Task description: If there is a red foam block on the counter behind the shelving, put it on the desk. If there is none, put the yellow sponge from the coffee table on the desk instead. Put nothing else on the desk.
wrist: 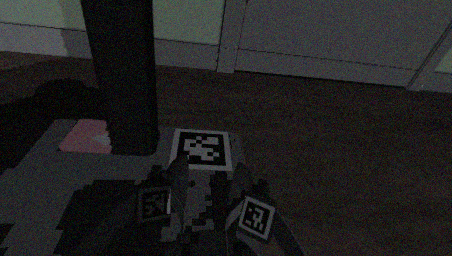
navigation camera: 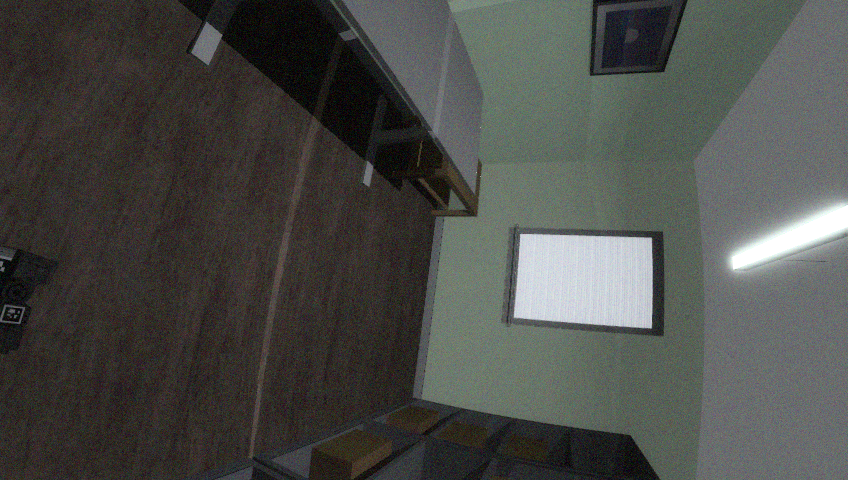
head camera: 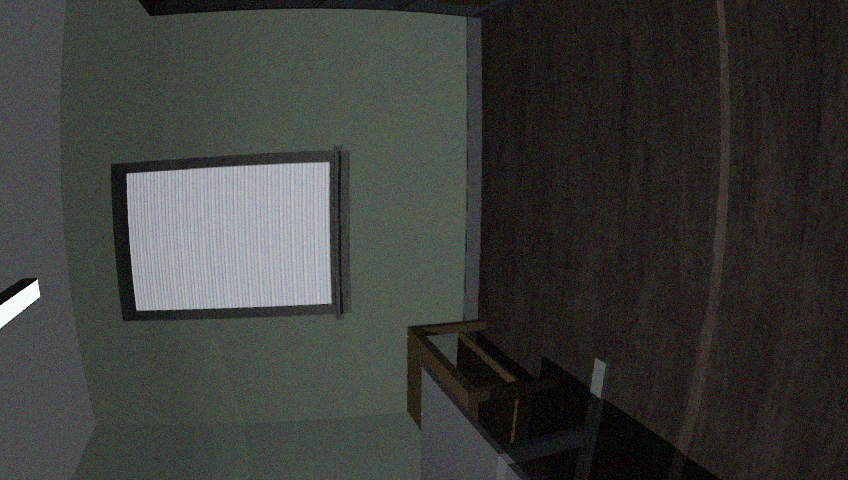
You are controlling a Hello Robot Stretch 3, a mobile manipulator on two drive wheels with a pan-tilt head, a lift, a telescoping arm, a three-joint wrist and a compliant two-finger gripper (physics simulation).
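Frame: origin at the robot's base, x right, y ahead, z up, level; metres.
Where they show: gripper, fingertip midpoint: point(wrist: 209, 177).
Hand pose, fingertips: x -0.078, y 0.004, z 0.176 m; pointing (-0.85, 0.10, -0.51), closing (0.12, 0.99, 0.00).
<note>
After its pixels a point has its place.
My gripper point(wrist: 209, 177) @(y 0.004, x -0.078, z 0.176 m) is low in the wrist view, above my base, with its two fingers apart and no object visible between them. The desk shows as a long pale top on grey legs, at the bottom of the sideways head view point(head camera: 449, 431) and at the top of the navigation view point(navigation camera: 410, 47). No object is visible on the part of its top in view. Dark shelving point(navigation camera: 606, 455) @(y -0.772, x 3.018, z 1.733 m) stands at the bottom of the navigation view, with box-like brown things in it. No red foam block, yellow sponge or counter can be made out.
A brown wooden frame point(head camera: 443, 362) @(y 1.145, x 2.350, z 0.434 m) point(navigation camera: 461, 184) @(y 1.219, x 2.324, z 0.450 m) stands at the desk's far end. A window point(head camera: 229, 237) @(y 0.643, x 2.998, z 1.411 m) point(navigation camera: 583, 279) @(y 0.642, x 2.998, z 1.433 m) is in the far green wall. A framed picture point(navigation camera: 633, 35) @(y 1.666, x 1.423, z 1.643 m) hangs above the desk. A grey door point(wrist: 340, 30) @(y 0.468, x -0.743, z 0.191 m) is behind my base in the wrist view.
</note>
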